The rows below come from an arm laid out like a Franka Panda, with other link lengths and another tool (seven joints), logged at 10 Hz.
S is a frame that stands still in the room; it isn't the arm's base.
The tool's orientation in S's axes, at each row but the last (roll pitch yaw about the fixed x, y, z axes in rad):
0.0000 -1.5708 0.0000
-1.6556 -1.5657 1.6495
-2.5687 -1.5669 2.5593
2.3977 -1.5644 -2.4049
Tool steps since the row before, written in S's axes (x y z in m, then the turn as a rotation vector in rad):
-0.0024 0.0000 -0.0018 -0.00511 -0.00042 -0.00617
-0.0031 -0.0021 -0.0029 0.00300 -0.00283 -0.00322
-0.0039 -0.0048 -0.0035 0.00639 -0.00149 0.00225
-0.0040 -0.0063 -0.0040 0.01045 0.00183 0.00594
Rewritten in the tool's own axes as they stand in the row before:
-0.0018 0.0000 0.0024 -0.00617 -0.00042 0.00511
-0.0029 -0.0021 0.0031 -0.00324 -0.00280 -0.00302
-0.0035 -0.0048 0.0039 0.00223 -0.00143 -0.00641
-0.0040 -0.0063 0.0040 0.00588 0.00193 -0.01046

